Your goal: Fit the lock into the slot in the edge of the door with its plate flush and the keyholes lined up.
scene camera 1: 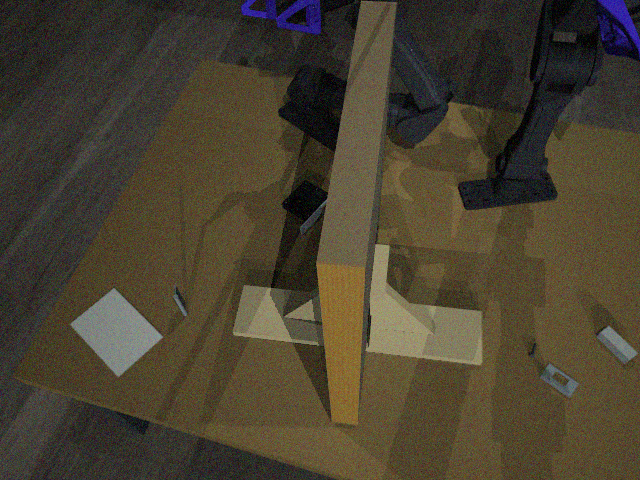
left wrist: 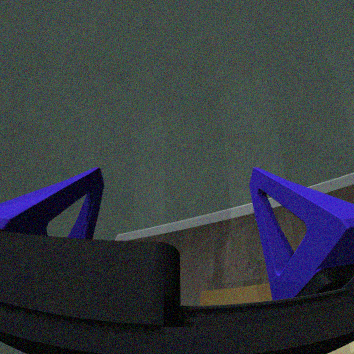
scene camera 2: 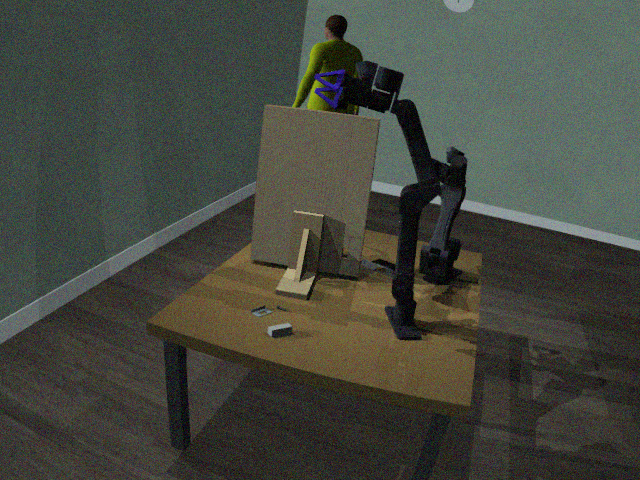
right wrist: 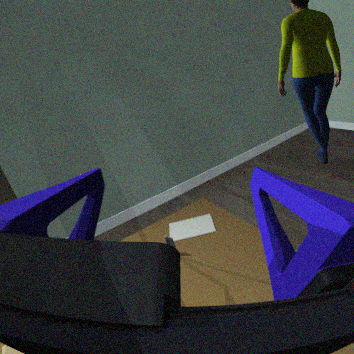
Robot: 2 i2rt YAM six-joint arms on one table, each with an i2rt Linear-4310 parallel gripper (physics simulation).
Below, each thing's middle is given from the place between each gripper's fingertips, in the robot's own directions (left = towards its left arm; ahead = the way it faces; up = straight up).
My right gripper is now 6 cm short of the black lock (scene camera 1: 313, 199), 10 cm to the right of it and 40 cm above it. Round my right hand: white square sheet (scene camera 1: 112, 327): 48 cm ahead, 10 cm to the right, 41 cm below; then pale stand (scene camera 1: 397, 327): 26 cm ahead, 31 cm to the left, 31 cm below; then wooden door (scene camera 1: 345, 258): 26 cm ahead, 31 cm to the left, 12 cm below.
I see my left gripper 110 mm short of the wooden door, 270 mm to the left of it and 380 mm above it. Also, from my left hand: light block (scene camera 1: 616, 344) 60 mm behind, 170 mm to the left, 660 mm below; then pale stand 110 mm ahead, 270 mm to the right, 570 mm below; then black lock 90 mm behind, 480 mm to the right, 660 mm below.
